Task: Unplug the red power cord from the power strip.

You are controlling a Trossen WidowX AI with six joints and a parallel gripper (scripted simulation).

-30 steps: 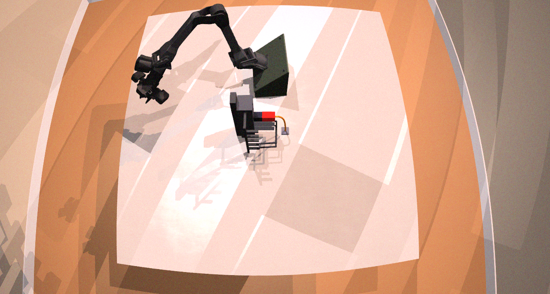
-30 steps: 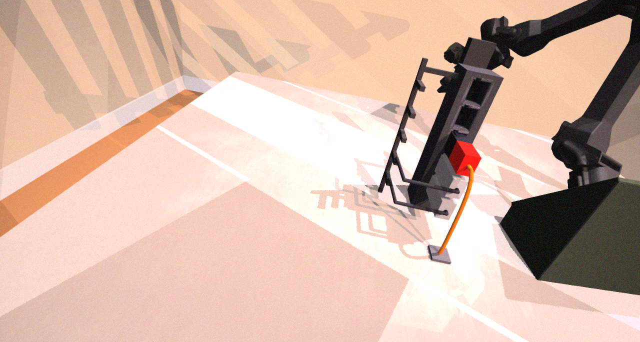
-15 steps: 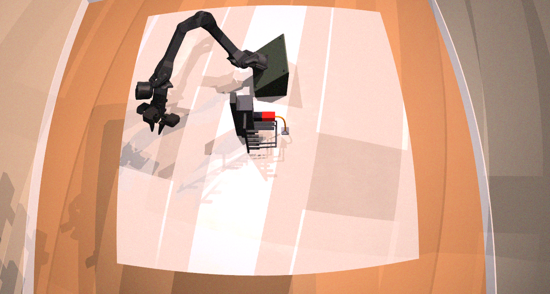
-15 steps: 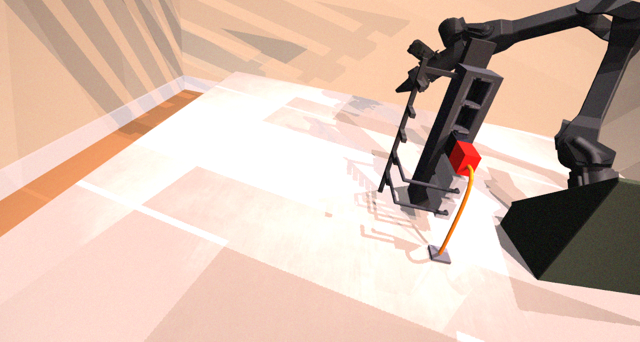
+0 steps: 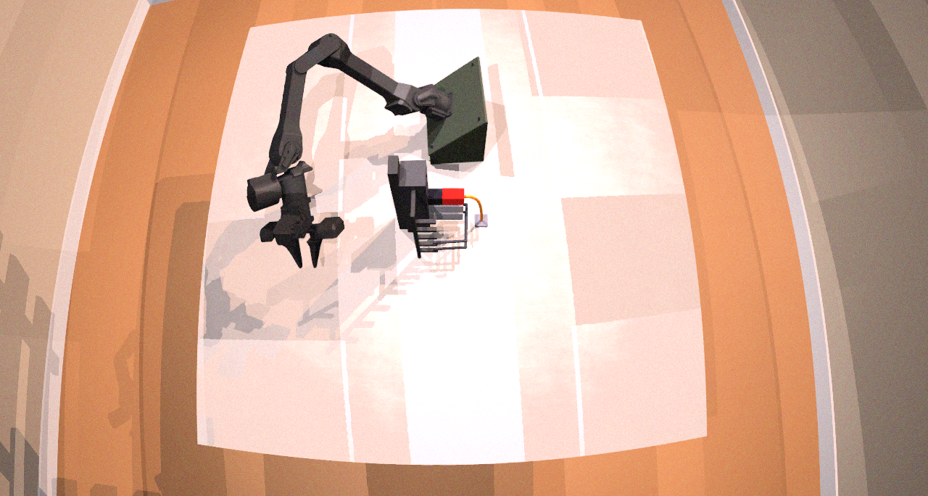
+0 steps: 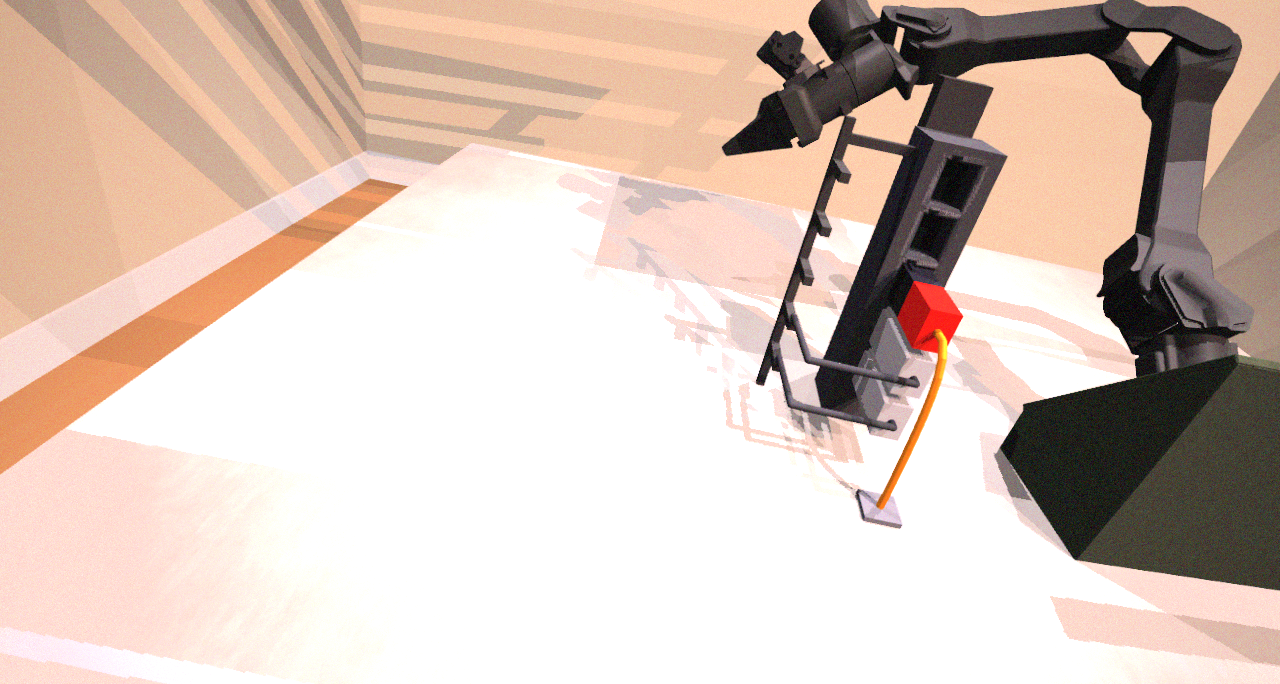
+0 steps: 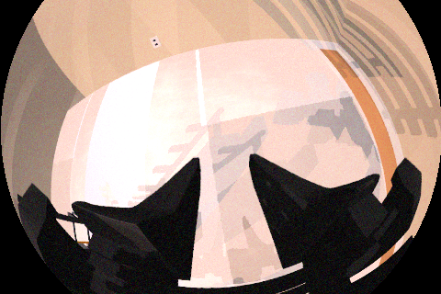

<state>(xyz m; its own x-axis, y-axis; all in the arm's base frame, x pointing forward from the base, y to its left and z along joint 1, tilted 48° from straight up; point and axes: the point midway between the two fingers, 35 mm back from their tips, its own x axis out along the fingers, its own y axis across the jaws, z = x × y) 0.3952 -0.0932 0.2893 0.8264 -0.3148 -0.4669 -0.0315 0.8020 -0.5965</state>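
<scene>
Now: gripper tip 280 mm to the right of the red plug, 170 mm past it and 10 mm above it.
</scene>
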